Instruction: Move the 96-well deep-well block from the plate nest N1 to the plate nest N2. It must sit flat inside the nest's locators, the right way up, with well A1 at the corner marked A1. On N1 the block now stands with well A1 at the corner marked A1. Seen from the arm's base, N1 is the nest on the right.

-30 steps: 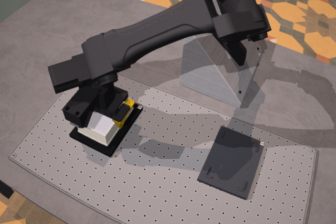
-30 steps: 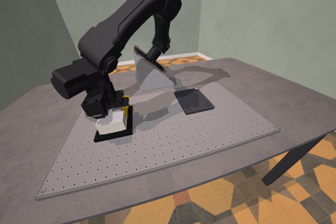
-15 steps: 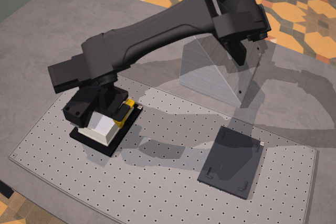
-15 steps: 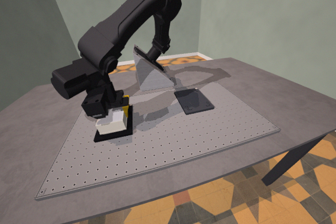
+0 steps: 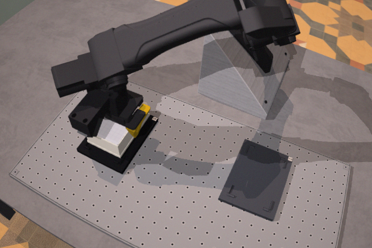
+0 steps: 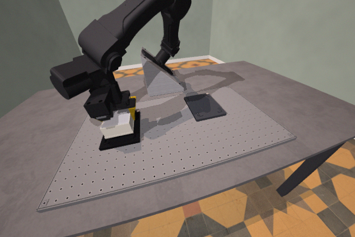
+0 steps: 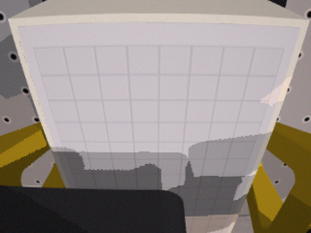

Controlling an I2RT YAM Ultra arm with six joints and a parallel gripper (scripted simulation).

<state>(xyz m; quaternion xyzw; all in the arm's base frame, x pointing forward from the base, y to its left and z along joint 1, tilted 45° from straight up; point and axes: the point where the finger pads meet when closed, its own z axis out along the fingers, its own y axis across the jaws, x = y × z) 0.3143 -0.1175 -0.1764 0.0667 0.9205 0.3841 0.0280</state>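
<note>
Now: the black plate nest N1 3 cm below my hand. From my hand the other things lie so: white 96-well deep-well block: 1 cm above; then nest N2: 32 cm to the left, 3 cm below.
</note>
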